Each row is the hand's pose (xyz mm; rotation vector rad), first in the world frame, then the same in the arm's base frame.
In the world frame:
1: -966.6 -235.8 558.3 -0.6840 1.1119 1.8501
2: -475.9 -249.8 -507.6 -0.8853 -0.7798 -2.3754
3: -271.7 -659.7 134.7 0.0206 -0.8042 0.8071
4: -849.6 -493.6 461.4 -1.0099 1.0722 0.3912
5: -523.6 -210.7 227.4 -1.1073 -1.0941 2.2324
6: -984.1 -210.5 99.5 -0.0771 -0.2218 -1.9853
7: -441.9 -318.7 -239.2 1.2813 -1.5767 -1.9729
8: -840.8 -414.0 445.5 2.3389 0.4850 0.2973
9: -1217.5 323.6 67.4 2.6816 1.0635 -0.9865
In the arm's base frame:
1: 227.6 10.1 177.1 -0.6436 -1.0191 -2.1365
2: -882.1 -205.3 -138.1 -1.5186 -0.0766 -0.4300
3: -253.0 -85.4 -598.7 1.1571 0.8369 1.1506
4: 181.2 -146.9 -73.3 -0.7813 1.8759 2.3076
5: -223.6 126.7 -121.5 1.5138 -0.8567 2.2910
6: -182.8 -189.2 234.9 -1.2034 0.8894 -0.5674
7: -633.4 -112.9 -225.1 -0.0443 0.0645 -1.5645
8: 139.6 -93.9 -27.2 -1.6989 -2.1319 1.3259
9: -296.9 36.1 761.1 -0.3896 -1.6823 2.1795

